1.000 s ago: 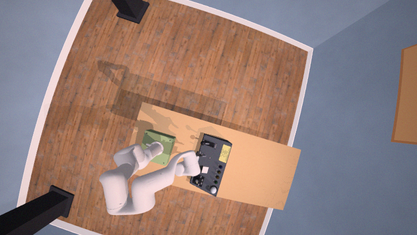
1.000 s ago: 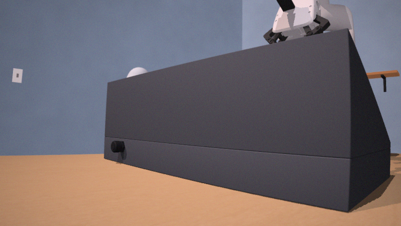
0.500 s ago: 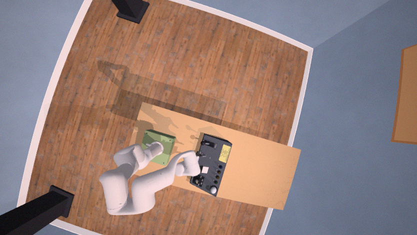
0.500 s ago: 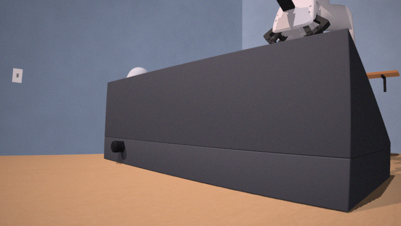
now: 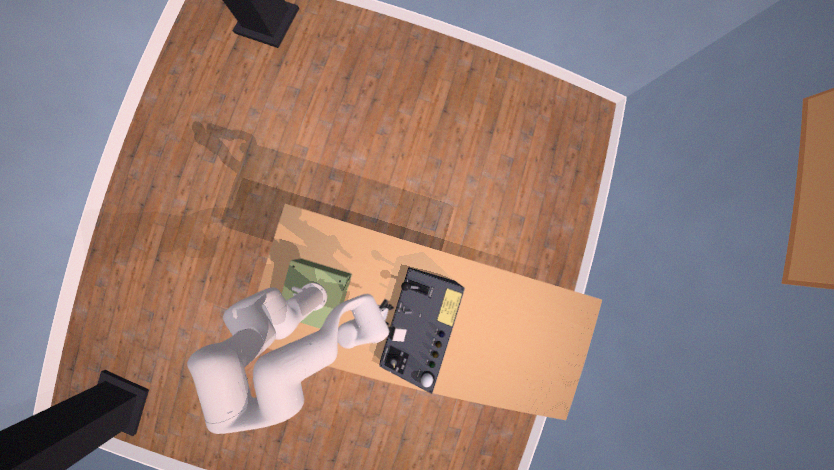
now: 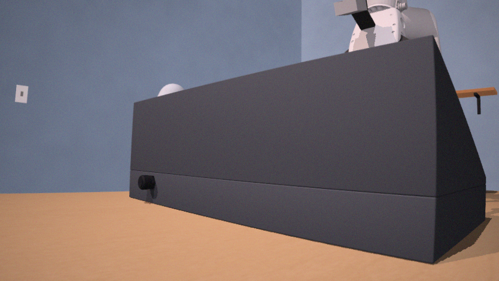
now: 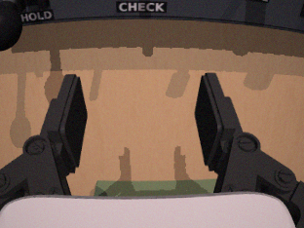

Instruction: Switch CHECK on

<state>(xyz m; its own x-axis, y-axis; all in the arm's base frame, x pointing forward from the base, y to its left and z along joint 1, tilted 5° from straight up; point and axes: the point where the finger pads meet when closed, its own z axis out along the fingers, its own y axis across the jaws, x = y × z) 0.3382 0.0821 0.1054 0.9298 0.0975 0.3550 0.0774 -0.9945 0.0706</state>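
The check toggle is 120 mm below my hand, 100 mm ahead of it and 10 mm to the left of it. Also, from my hand: dark grey console 140 mm below, 140 mm ahead, 60 mm to the right; mode knob 110 mm to the right, 110 mm below, 110 mm ahead; black lever 130 mm to the left, 110 mm below, 70 mm ahead.
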